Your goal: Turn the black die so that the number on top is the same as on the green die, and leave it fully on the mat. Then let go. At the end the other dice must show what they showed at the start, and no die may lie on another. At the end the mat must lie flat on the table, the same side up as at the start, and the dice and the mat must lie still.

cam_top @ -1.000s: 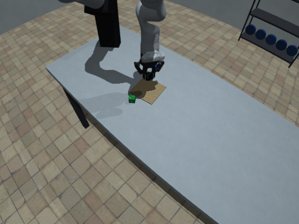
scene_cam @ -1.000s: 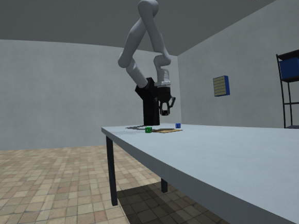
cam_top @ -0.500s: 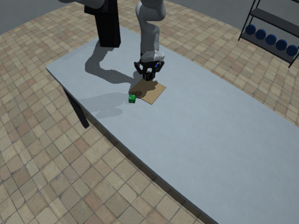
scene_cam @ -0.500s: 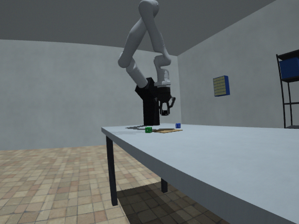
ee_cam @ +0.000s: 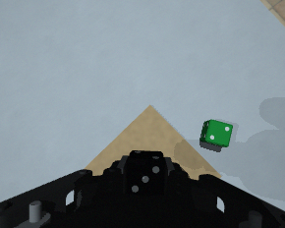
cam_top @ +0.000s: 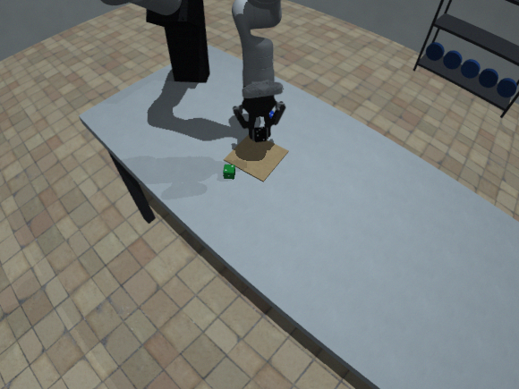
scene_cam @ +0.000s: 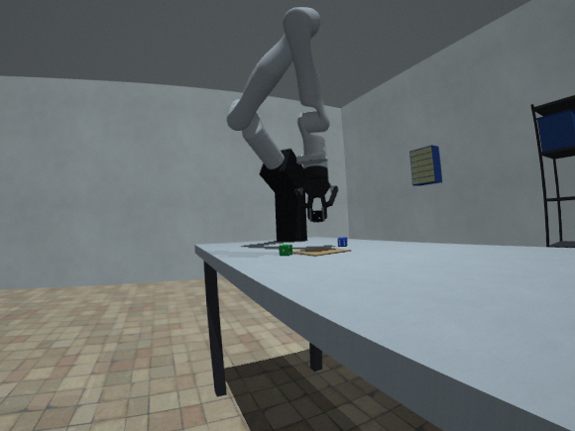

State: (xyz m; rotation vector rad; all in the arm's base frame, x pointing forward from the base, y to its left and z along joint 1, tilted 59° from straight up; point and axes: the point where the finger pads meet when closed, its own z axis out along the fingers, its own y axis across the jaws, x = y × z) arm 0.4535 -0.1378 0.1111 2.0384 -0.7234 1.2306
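Right now my hand is 11 cm above the tan mat, 1 cm to the right of it and 1 cm past it. Also, from my hand: blue die 18 cm to the left, 10 cm below, 4 cm behind; green die 10 cm below, 8 cm to the right, 5 cm behind; black die right at my hand.
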